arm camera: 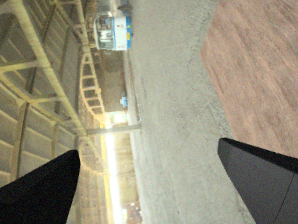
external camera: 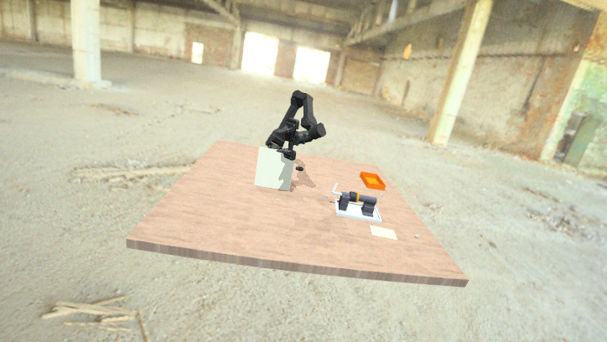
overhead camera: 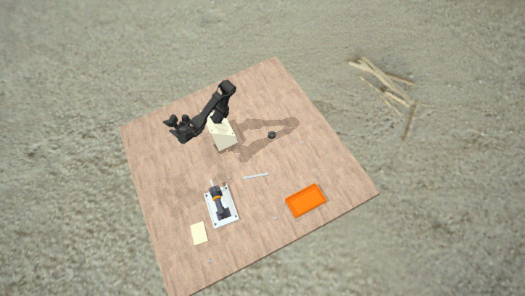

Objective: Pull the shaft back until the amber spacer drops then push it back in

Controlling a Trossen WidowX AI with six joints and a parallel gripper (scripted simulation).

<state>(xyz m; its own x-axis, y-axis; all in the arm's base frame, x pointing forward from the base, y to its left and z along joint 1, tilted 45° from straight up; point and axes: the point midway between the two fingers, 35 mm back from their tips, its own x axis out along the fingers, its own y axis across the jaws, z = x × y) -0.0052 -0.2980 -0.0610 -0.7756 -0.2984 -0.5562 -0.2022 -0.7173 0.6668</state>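
Right now my gripper tip is 41 cm short of the shaft, 24 cm above it and 4 cm to the right of it. Round my gripper tip: amber spacer 45 cm ahead, 24 cm below, 3 cm to the left; dark spacer 41 cm ahead, 24 cm below, 4 cm to the left; grey rod 42 cm ahead, 32 cm below, 30 cm to the left.
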